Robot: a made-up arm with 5 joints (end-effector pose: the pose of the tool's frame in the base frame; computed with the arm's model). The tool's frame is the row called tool. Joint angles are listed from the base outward.
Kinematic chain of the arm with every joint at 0, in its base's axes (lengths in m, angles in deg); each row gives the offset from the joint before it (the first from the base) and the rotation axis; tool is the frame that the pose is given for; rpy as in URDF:
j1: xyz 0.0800 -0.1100 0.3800 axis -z
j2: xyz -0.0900 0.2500 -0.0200 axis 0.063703 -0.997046 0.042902
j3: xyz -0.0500 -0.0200 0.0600 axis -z
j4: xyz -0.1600 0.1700 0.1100 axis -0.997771 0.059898 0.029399
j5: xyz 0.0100 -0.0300 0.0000 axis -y
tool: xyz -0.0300 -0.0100 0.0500 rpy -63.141 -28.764 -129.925
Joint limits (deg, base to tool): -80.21..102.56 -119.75..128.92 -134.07..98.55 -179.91..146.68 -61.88..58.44
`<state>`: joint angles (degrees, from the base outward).
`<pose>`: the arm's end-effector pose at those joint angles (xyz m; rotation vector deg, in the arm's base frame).
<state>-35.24 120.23 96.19 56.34 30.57</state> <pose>-0.4379 -0.0198 0.3701 42.80 114.21 -112.91</pose>
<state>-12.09 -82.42 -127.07 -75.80 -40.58</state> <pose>0.1170 -0.0387 0.4439 -72.64 34.53 126.22</pose>
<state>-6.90 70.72 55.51 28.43 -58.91</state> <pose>-0.2842 0.2472 0.4551 -42.26 124.46 -109.55</pose>
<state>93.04 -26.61 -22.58 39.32 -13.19</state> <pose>0.4315 0.0947 0.6909 69.69 -82.21 82.42</pose>
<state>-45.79 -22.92 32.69 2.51 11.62</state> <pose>-0.3348 0.1100 0.6059 -80.17 32.37 -123.93</pose>
